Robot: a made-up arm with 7 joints.
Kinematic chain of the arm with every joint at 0, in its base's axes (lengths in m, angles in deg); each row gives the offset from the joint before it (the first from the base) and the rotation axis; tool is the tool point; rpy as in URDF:
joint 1: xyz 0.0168 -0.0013 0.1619 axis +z
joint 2: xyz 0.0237 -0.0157 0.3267 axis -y
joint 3: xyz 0 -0.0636 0.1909 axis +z
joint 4: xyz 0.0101 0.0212 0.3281 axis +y
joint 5: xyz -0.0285 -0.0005 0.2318 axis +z
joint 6: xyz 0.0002 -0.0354 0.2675 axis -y
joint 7: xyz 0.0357 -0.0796 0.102 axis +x
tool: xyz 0.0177 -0.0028 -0.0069 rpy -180 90 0
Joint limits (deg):
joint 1: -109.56..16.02
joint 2: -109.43..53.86
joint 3: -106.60..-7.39
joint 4: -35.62..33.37
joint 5: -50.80..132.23
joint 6: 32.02..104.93
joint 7: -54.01..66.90
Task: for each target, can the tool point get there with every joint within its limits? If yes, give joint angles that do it. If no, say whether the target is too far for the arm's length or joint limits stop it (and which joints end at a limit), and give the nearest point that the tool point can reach.
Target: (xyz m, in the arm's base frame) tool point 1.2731 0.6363 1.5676
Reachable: no: too far | nearest point 0.8603 0.3311 1.1859 | short by 0.640 m
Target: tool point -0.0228 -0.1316 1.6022
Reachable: yes | joints -48.08 -7.35 -75.08 6.83 11.16 65.39 38.28
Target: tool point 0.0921 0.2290 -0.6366
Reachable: no: joint limits stop it (at a limit: joint 1, joint 2, joint 3, joint 4, joint 5, joint 6, joint 7) | nearest point 0.7386 0.0900 -0.1935 | short by 0.796 m
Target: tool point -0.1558 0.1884 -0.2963
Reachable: no: joint limits stop it (at a limit: joint 1, joint 2, joint 4, joint 5, joint 6, joint 7) | nearest point -0.3706 -0.6287 -0.1881 | short by 0.852 m
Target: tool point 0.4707 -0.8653 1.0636
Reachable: yes | joints -58.83 -65.21 -68.09 -8.51 45.11 63.57 -9.33
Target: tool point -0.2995 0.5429 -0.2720
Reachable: no: joint limits stop it (at a limit: joint 2, joint 3, joint 4, joint 6, joint 7) | nearest point -0.4423 0.7885 0.6188 | short by 0.935 m
